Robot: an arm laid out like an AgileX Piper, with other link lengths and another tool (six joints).
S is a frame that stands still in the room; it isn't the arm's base.
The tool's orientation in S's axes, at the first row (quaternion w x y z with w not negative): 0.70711 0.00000 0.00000 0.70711
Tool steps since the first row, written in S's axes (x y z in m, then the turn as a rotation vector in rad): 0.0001 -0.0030 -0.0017 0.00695 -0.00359 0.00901; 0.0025 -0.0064 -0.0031 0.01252 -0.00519 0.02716; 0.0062 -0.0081 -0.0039 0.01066 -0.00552 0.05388; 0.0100 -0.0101 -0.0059 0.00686 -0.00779 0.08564; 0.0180 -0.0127 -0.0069 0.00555 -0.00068 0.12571; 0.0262 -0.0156 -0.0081 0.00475 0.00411 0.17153; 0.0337 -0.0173 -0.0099 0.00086 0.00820 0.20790; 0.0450 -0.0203 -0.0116 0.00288 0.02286 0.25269; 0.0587 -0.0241 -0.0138 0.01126 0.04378 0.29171
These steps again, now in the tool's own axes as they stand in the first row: -0.0030 -0.0001 -0.0017 -0.00359 -0.00695 0.00901; -0.0064 -0.0025 -0.0031 -0.00519 -0.01252 0.02716; -0.0081 -0.0062 -0.0039 -0.00552 -0.01066 0.05388; -0.0101 -0.0100 -0.0059 -0.00779 -0.00686 0.08564; -0.0127 -0.0180 -0.0069 -0.00068 -0.00555 0.12571; -0.0156 -0.0262 -0.0081 0.00411 -0.00475 0.17153; -0.0173 -0.0337 -0.0099 0.00820 -0.00086 0.20790; -0.0203 -0.0450 -0.0116 0.02286 -0.00288 0.25269; -0.0241 -0.0587 -0.0138 0.04378 -0.01126 0.29171
